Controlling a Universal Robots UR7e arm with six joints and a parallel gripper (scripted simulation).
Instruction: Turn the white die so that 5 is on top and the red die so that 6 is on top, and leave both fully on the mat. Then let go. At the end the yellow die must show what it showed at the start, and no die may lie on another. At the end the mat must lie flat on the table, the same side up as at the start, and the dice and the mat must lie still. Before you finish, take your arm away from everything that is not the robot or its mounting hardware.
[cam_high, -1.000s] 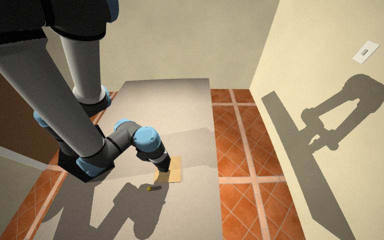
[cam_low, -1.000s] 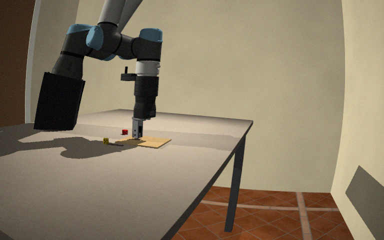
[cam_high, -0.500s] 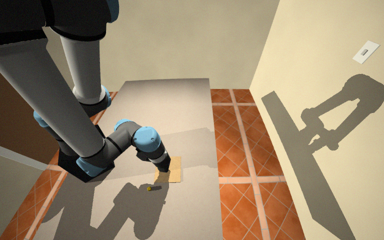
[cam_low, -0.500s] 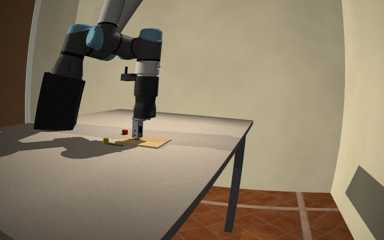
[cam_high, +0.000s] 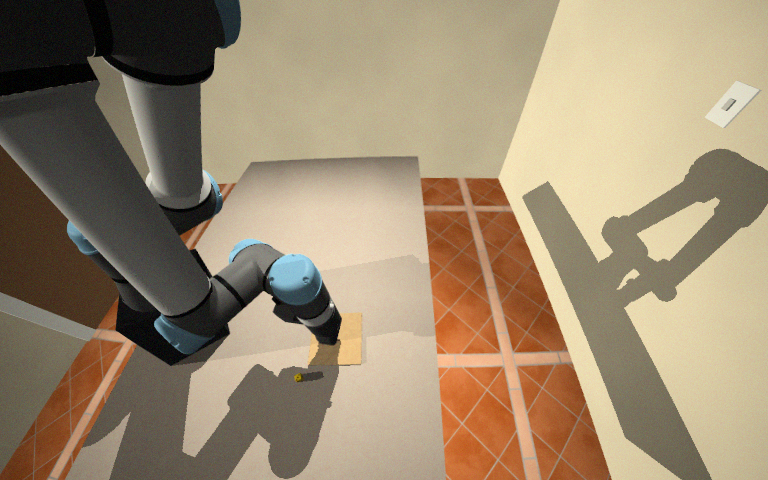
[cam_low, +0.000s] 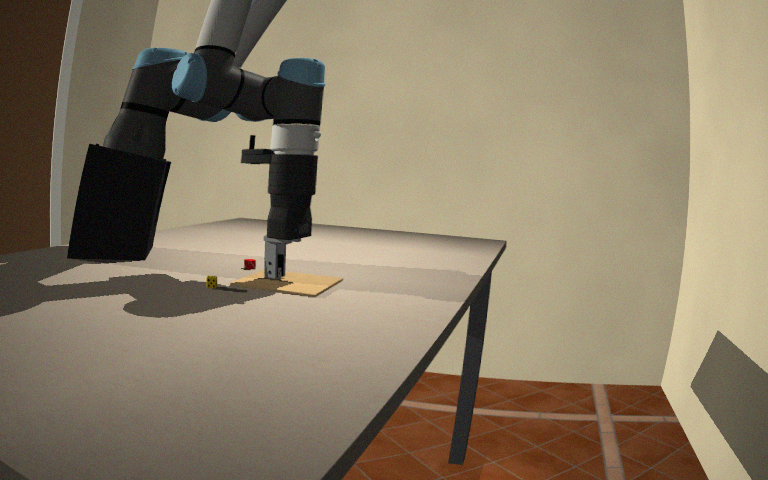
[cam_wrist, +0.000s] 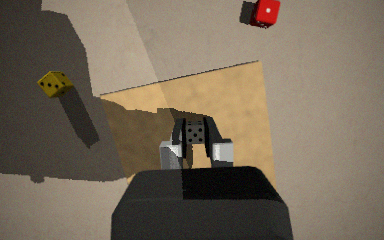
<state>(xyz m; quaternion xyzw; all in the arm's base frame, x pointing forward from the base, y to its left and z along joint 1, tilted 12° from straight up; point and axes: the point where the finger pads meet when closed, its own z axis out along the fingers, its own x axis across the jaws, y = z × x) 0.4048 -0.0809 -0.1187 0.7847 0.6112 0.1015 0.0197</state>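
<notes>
My hand is 1 cm above the white die. From my hand the other things lie so: yellow die 7 cm behind, 10 cm to the right, 2 cm below; red die 7 cm behind, 8 cm to the left, 2 cm below; tan mat 2 cm ahead, 1 cm to the right, 2 cm below.
</notes>
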